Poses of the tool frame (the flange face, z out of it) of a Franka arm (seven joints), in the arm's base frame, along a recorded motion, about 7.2 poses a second.
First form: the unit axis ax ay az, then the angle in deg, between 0 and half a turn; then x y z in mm.
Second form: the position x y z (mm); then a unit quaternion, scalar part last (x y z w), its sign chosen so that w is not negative. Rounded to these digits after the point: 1 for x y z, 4 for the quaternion.
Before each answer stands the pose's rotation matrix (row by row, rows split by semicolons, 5 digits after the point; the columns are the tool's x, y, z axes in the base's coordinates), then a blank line. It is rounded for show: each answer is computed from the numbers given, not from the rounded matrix.
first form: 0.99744 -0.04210 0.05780 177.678 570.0 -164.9 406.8
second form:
0.98978 -0.08629 0.11355; -0.08161 -0.99564 -0.04528; 0.11696 0.03555 -0.99250

570.0 -164.9 406.8 0.9972 -0.0421 0.0578 0.0203
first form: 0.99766 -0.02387 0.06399 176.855 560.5 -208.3 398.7
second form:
0.99068 -0.05110 0.12628; -0.04408 -0.99736 -0.05779; 0.12890 0.05168 -0.99031

560.5 -208.3 398.7 0.9973 -0.0239 0.0640 0.0274
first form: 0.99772 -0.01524 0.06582 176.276 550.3 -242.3 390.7
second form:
0.99088 -0.03465 0.13021; -0.02610 -0.99742 -0.06681; 0.13219 0.06280 -0.98923

550.3 -242.3 390.7 0.9972 -0.0152 0.0658 0.0325
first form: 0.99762 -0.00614 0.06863 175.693 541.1 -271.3 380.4
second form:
0.99052 -0.01739 0.13628; -0.00708 -0.99710 -0.07576; 0.13720 0.07408 -0.98777

541.1 -271.3 380.4 0.9969 -0.0061 0.0686 0.0376
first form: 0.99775 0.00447 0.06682 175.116 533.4 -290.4 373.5
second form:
0.99105 0.00321 0.13348; 0.01459 -0.99633 -0.08435; 0.13272 0.08554 -0.98746

533.4 -290.4 373.5 0.9968 0.0045 0.0668 0.0426
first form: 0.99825 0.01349 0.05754 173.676 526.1 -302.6 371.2
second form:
0.99304 0.02051 0.11602; 0.03319 -0.99355 -0.10841; 0.11304 0.11151 -0.98731

526.1 -302.6 371.2 0.9967 0.0135 0.0575 0.0552
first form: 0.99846 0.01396 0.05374 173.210 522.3 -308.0 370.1
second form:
0.99386 0.02143 0.10859; 0.03413 -0.99260 -0.11655; 0.10529 0.11954 -0.98723

522.3 -308.0 370.1 0.9967 0.0139 0.0536 0.0592
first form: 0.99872 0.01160 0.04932 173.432 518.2 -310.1 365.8
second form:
0.99488 0.01745 0.09952; 0.02874 -0.99317 -0.11309; 0.09686 0.11538 -0.98859

518.2 -310.1 365.8 0.9971 0.0116 0.0492 0.0573
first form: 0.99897 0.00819 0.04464 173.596 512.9 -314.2 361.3
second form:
0.99589 0.01133 0.08982; 0.02129 -0.99363 -0.11069; 0.08800 0.11215 -0.98979

512.9 -314.2 361.3 0.9974 0.0082 0.0446 0.0559
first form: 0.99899 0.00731 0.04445 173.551 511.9 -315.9 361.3
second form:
0.99595 0.00957 0.08935; 0.01955 -0.99357 -0.11156; 0.08771 0.11285 -0.98973

511.9 -315.9 361.3 0.9974 0.0073 0.0444 0.0562
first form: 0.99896 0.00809 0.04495 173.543 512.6 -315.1 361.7
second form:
0.99584 0.01106 0.09043; 0.02117 -0.99353 -0.11162; 0.08861 0.11307 -0.98963

512.6 -315.1 361.7 0.9974 0.0081 0.0449 0.0563
